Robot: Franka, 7 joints.
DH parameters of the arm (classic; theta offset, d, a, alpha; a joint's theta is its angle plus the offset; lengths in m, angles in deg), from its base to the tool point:
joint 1: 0 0.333 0 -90
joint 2: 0 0 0 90
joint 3: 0 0.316 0.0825 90
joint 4: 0 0 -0.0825 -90
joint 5: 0 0.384 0 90
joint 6: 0 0 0.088 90
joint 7: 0 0.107 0 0
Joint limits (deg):
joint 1: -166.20..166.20
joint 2: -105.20..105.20
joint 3: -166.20..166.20
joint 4: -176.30..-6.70
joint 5: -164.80..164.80
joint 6: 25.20..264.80
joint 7: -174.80..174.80
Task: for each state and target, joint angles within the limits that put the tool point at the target. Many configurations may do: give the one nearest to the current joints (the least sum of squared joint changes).
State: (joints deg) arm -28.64 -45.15 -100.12 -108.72 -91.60 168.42 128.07
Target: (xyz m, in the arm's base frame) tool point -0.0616 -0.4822 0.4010
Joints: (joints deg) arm -14.23 -43.37 -88.20 -135.83 -95.85 173.17 128.07
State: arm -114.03 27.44 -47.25 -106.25 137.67 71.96 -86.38
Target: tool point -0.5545 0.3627 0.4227
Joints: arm -161.99 38.76 -69.35 -108.76 142.75 85.98 -86.38
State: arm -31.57 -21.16 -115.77 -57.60 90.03 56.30 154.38
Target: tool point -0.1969 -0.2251 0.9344
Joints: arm -29.98 -9.64 -107.22 -46.11 88.18 28.49 154.38
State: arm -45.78 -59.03 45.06 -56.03 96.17 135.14 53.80
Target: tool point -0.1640 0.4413 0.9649
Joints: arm -29.92 -68.95 32.63 -70.94 95.89 138.33 53.80
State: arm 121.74 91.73 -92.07 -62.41 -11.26 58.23 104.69
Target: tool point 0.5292 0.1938 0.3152
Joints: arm 80.92 94.03 -87.74 -88.35 -8.83 60.42 104.69
